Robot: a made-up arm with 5 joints.
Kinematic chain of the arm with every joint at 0, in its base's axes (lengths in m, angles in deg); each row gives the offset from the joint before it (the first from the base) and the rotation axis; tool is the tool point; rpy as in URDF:
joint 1: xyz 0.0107 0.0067 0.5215 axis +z
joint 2: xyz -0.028 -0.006 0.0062 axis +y
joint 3: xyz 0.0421 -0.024 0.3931 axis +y
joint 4: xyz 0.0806 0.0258 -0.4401 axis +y
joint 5: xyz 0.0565 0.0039 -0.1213 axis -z
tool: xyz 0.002 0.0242 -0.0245 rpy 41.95 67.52 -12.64
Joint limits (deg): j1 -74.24..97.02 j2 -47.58..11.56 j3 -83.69..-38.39 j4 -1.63..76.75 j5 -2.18..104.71
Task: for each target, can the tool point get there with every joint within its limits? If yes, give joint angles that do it. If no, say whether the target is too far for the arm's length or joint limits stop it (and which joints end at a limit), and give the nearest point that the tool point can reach.
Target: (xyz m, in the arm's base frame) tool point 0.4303 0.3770 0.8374
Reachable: yes | joints 39.11 -5.45 -74.01 45.25 14.11
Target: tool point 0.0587 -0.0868 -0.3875
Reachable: no: joint limits stop it (at a limit: joint 2, joint 3) | nearest point 0.1561 -0.2765 0.3873 | short by 0.804 m
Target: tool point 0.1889 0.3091 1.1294
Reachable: yes | joints 58.40 -33.35 -71.58 22.85 68.70
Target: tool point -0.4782 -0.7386 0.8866
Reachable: no: joint limits stop it (at a limit: joint 1, joint 5) | nearest point 0.1614 -0.5581 0.8866 | short by 0.665 m
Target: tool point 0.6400 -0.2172 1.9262
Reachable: no: too far | nearest point 0.3236 -0.1046 1.2514 | short by 0.754 m
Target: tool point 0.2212 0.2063 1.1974
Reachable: yes | joints 41.43 -36.37 -74.34 13.00 59.17
